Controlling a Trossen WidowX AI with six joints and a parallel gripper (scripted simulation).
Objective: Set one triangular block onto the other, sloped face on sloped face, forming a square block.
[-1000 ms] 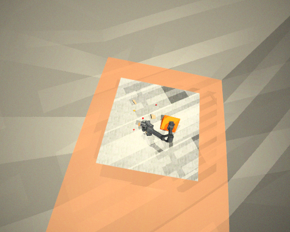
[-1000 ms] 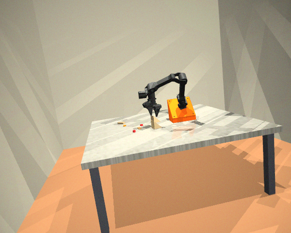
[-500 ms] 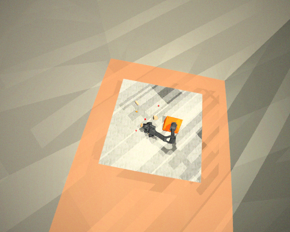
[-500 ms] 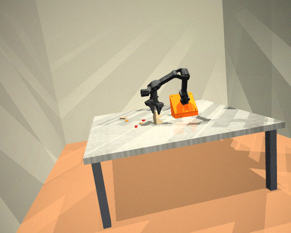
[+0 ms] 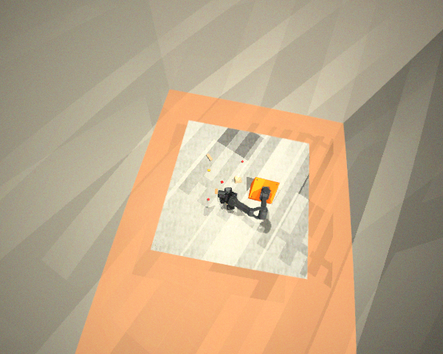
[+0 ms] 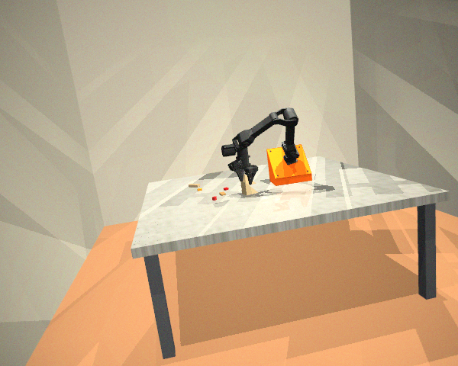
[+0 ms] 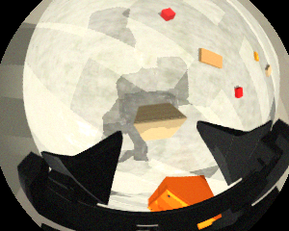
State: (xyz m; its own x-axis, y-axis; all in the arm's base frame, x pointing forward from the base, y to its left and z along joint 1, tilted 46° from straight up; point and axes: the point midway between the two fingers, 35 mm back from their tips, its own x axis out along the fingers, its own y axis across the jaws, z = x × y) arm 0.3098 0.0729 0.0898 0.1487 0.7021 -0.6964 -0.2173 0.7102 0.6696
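Now: the tan triangular block 40 mm below my gripper tip. Round my gripper tip: yellow piece: 280 mm to the right, 210 mm ahead, 50 mm below; flat tan piece: 420 mm to the right, 220 mm ahead, 50 mm below.
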